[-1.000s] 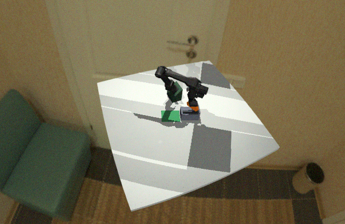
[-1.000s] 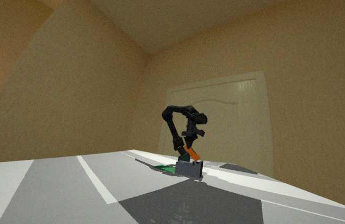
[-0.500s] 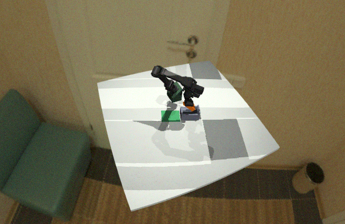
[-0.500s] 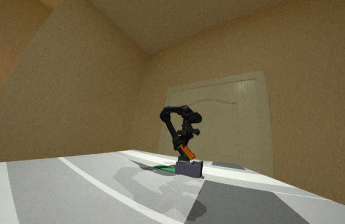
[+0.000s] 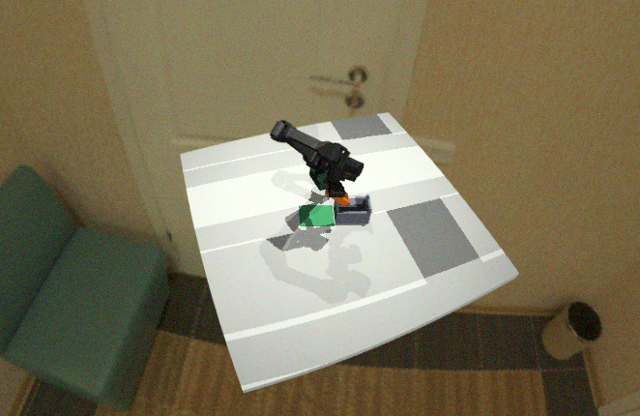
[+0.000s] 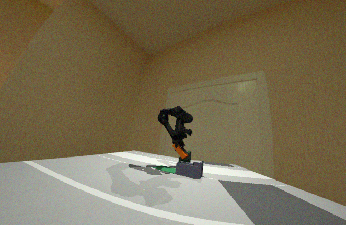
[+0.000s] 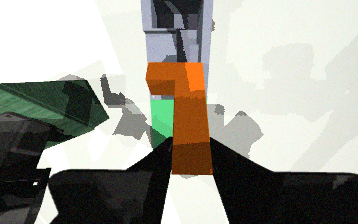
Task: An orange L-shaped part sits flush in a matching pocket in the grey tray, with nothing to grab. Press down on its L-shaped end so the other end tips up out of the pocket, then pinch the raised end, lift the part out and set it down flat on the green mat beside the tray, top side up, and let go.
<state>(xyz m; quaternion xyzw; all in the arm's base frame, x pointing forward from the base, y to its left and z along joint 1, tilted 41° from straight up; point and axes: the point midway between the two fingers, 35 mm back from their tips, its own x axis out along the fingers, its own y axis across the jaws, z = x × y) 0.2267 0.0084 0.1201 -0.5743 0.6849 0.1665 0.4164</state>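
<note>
My gripper tip is now 3 cm past the green mat, 5 cm to the left of it and 17 cm above it. From my gripper tip the other things lie so: grey tray (2 cm ahead, 9 cm to the left, 17 cm below); then orange L-shaped part (4 cm to the left, 3 cm below).
</note>
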